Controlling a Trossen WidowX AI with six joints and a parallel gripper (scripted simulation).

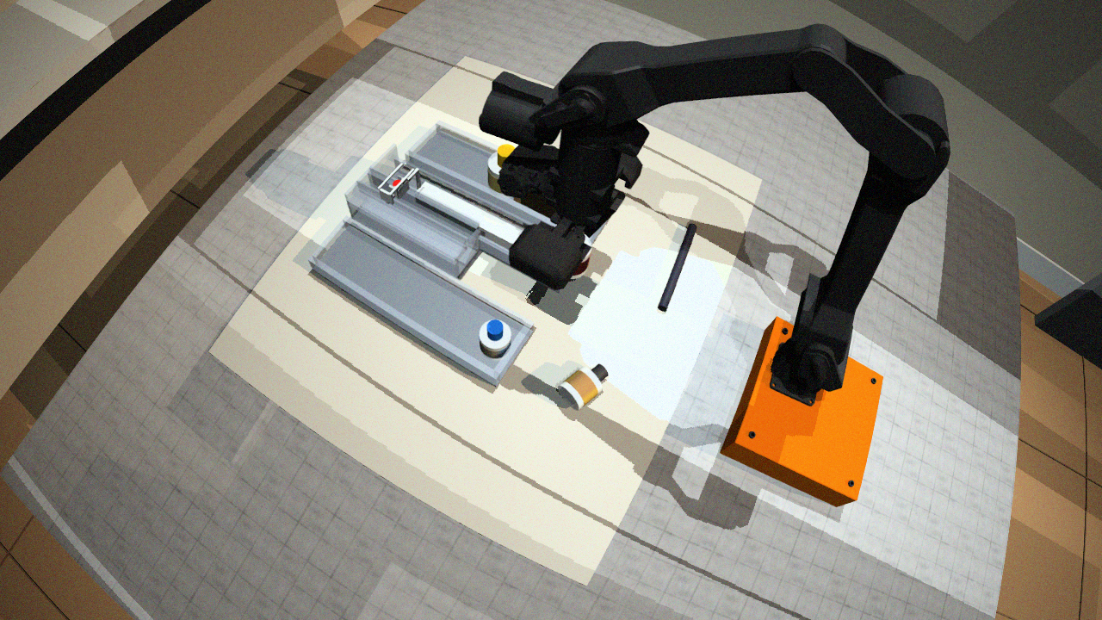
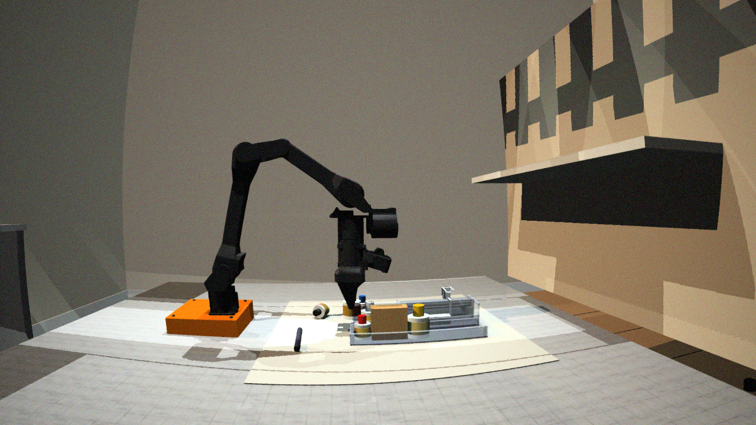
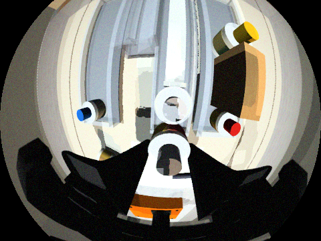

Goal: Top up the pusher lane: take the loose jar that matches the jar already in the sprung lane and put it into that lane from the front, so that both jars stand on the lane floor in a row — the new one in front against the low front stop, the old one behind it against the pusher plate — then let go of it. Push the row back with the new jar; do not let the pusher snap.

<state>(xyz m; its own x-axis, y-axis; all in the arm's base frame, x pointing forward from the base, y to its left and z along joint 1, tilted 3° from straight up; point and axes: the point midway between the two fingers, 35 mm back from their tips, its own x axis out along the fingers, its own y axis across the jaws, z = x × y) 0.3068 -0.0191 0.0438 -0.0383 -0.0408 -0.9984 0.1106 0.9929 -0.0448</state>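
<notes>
Now: the cream mat 8 cm ahead of my gripper tip and 6 cm below it. Also, from my gripper tip: cardboard box 7 cm ahead, 9 cm to the right, 2 cm below; black rod 12 cm behind, 8 cm to the right, 5 cm below.
</notes>
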